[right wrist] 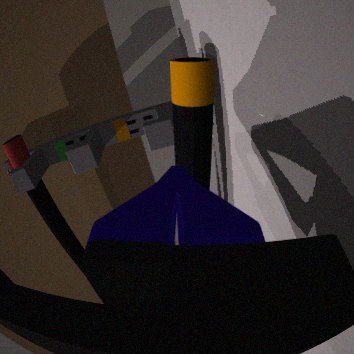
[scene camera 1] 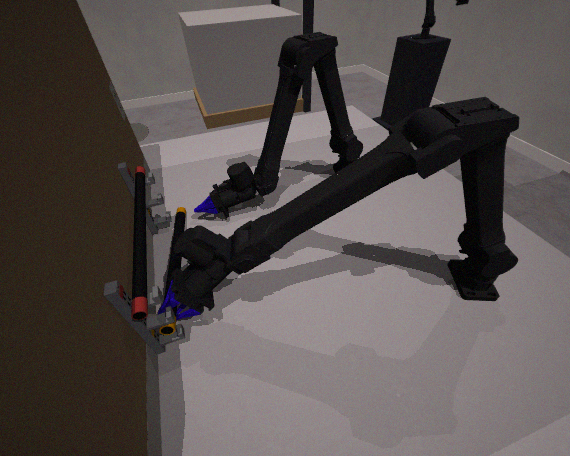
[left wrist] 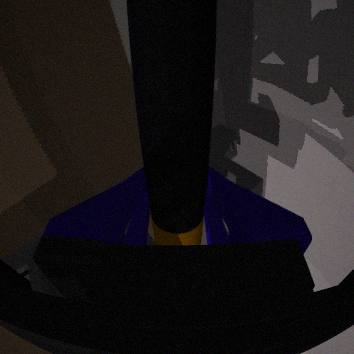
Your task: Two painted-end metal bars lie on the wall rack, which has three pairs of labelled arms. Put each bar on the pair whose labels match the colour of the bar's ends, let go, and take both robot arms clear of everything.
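Pixels of known places: left gripper, fingertip midpoint: (left wrist: 176, 174); right gripper, fingertip midpoint: (right wrist: 176, 174) (scene camera 1: 194, 210); left arm's base, link origin: (scene camera 1: 470, 280).
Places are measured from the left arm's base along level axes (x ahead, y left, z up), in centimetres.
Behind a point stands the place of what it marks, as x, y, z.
The red-ended bar (scene camera 1: 140, 235) @[80.3, 7.0, 22.0] (right wrist: 17, 151) @[91.4, -19.0, 20.1] lies along the upper arms of the wall rack (scene camera 1: 112, 290) (right wrist: 159, 135), beside the green-labelled arm. My left gripper (scene camera 1: 169, 312) @[75.3, 18.3, 8.0] (left wrist: 176, 174) @[75.3, 18.3, 8.0] is shut on the orange-ended bar (scene camera 1: 176, 240) @[81.9, -6.2, 6.1] (left wrist: 172, 100) @[74.8, 11.9, 8.8] (right wrist: 192, 135) @[84.9, -19.9, 2.7] near its near end. That end is at the near bracket's lowest arm; whether it rests there I cannot tell. The bar's far end stands out from the far bracket. My right gripper (scene camera 1: 195, 210) @[81.4, -20.9, 4.7] (right wrist: 176, 174) @[81.4, -20.9, 4.7] is shut and empty, to the right of that far end in the scene view.
The brown wall panel (scene camera 1: 55, 225) @[78.6, 21.6, 39.2] rises at the left, behind the rack. The left forearm (scene camera 1: 310, 215) @[43.9, 9.8, 31.3] stretches across the middle of the scene view over the pale table top (scene camera 1: 300, 380) @[45.0, 27.2, 0.0]. A large pale box (scene camera 1: 245, 65) stands at the back.
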